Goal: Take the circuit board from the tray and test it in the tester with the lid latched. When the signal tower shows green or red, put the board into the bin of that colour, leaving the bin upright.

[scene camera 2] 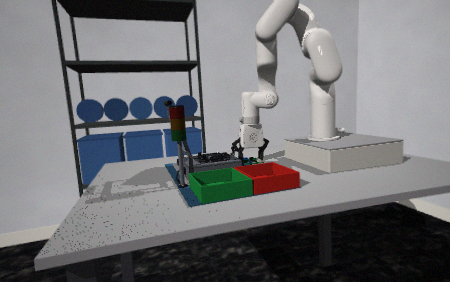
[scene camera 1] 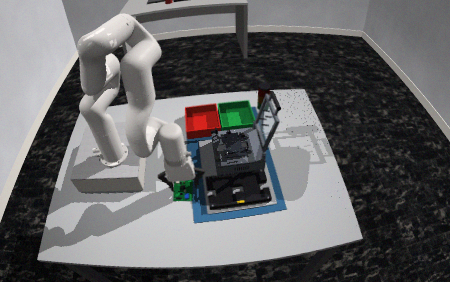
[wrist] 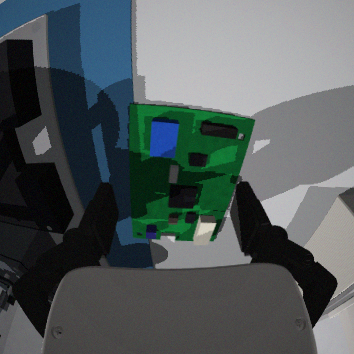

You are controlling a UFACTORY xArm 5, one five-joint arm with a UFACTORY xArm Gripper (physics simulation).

Scene:
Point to a red bin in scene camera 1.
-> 200, 120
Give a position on a green bin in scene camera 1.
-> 233, 115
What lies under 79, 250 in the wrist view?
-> My gripper.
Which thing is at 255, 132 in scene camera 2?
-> My gripper.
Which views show the green bin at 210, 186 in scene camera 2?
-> Scene camera 2 and scene camera 1 only.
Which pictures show the red bin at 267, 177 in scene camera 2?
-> Scene camera 2 and scene camera 1 only.

